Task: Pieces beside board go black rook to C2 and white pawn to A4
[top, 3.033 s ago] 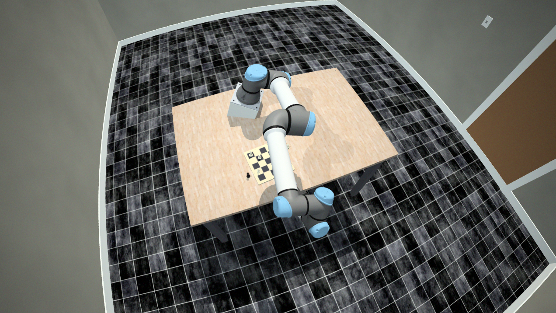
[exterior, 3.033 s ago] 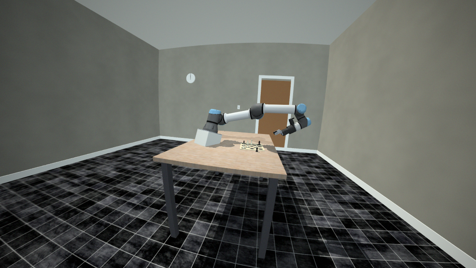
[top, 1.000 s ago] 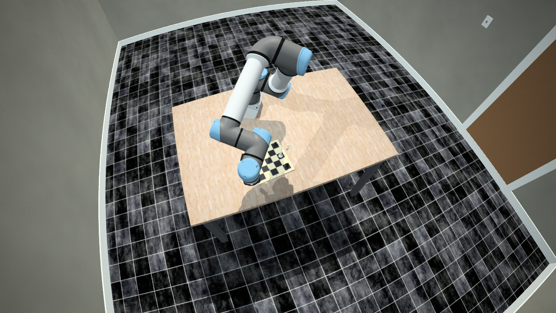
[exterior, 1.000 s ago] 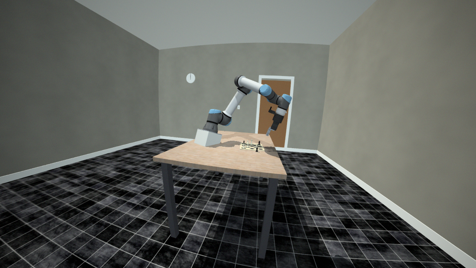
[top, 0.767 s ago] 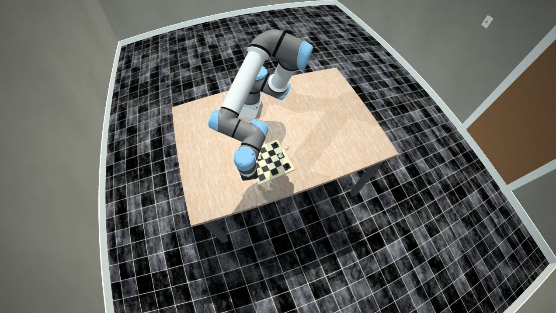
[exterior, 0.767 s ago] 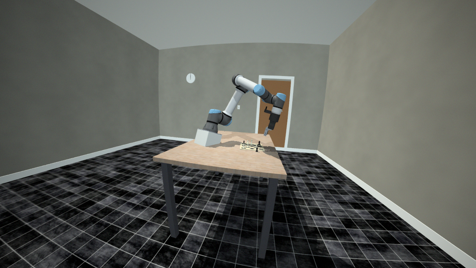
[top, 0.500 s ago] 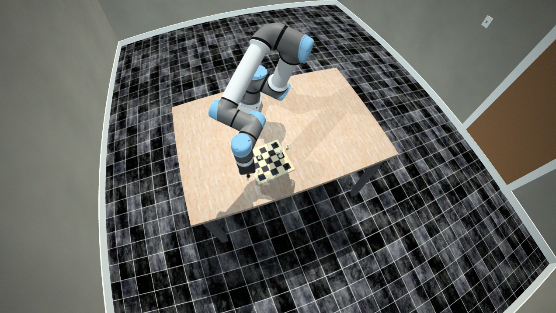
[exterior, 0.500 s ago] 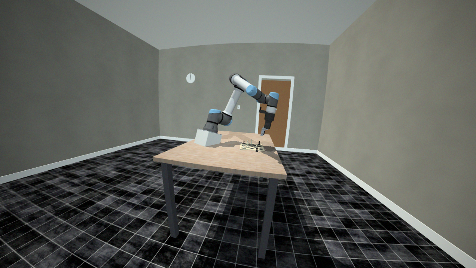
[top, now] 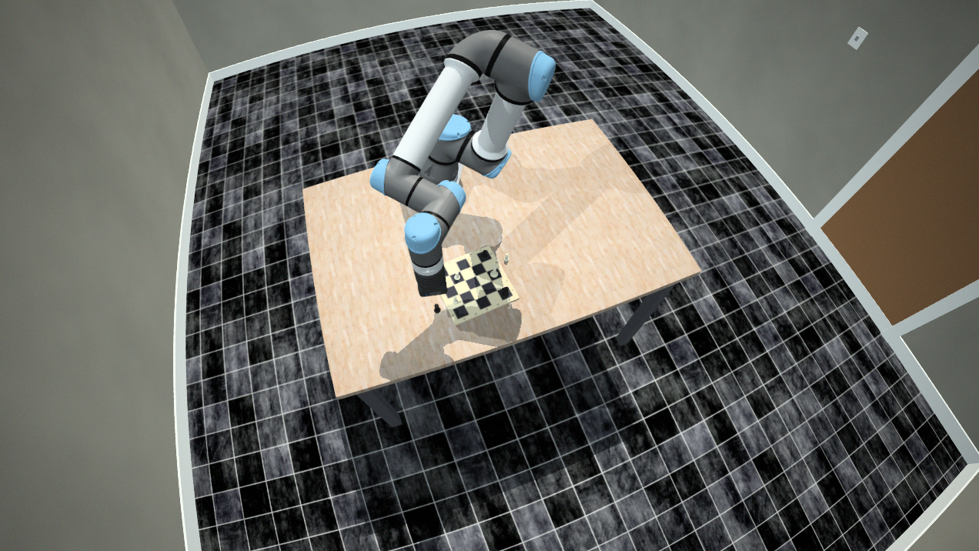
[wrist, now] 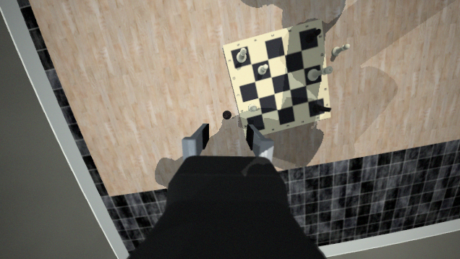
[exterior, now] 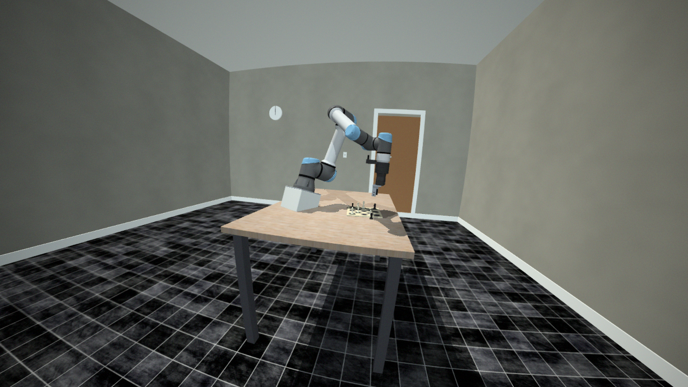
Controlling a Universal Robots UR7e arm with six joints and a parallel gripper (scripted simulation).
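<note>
My hand is 10 mm past the black rook and 140 mm above it. Round my hand: chessboard: 60 mm behind, 130 mm to the left, 160 mm below.
</note>
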